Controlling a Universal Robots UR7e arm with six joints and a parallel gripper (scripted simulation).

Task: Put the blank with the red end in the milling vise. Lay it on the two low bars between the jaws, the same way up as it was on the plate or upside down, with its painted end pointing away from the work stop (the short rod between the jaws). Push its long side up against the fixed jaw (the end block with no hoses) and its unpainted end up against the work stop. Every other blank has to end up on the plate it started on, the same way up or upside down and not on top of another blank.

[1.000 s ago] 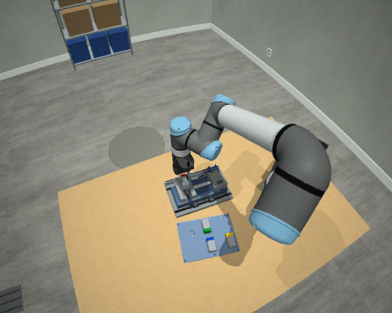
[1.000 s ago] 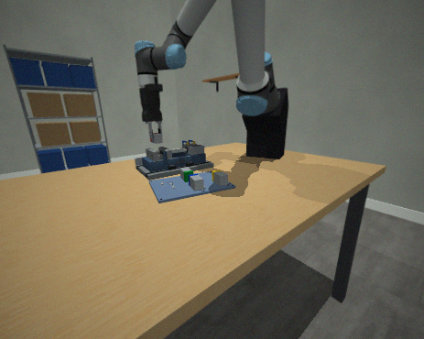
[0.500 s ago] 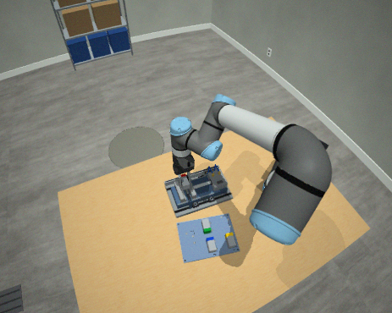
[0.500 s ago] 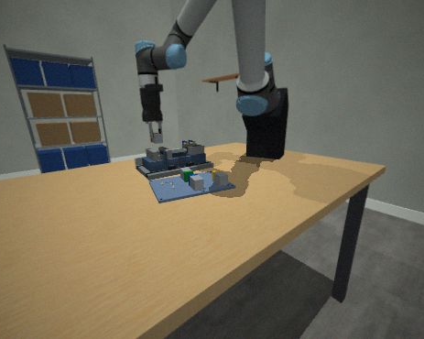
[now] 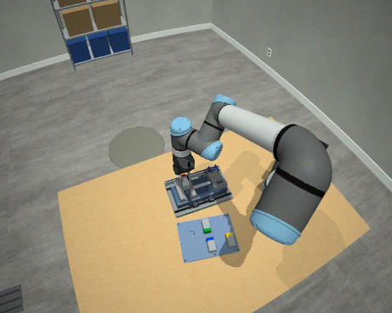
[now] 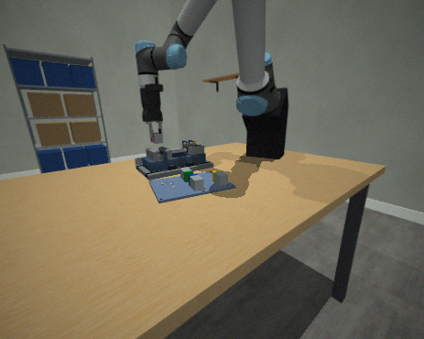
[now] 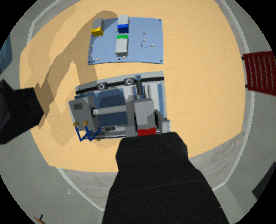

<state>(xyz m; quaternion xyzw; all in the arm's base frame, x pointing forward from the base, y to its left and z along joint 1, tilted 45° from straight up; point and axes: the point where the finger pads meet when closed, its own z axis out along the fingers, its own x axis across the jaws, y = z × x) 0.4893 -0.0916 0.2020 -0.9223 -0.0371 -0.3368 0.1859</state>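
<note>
The milling vise is 70 mm behind my hand, 10 mm to the right of it and 120 mm below it. Round my hand: red-ended blank (20 mm below); green-ended blank (80 mm behind, 180 mm to the left, 140 mm below); plate (80 mm behind, 220 mm to the left, 160 mm below).
</note>
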